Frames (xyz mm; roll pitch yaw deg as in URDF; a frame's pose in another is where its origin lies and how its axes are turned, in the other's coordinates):
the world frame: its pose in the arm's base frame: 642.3 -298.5 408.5 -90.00 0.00 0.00
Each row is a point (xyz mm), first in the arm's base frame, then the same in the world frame.
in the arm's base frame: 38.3 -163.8 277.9
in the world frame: -604.0 130.6 134.7
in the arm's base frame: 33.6 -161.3 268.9
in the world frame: -608.7 139.6 137.2
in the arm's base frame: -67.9 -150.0 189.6
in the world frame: -710.2 218.9 148.5
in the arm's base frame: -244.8 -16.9 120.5
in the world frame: -887.1 288.0 281.6
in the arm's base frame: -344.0 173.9 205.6
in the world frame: -986.3 202.9 472.4
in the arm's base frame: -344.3 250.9 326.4
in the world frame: -986.6 82.1 549.4
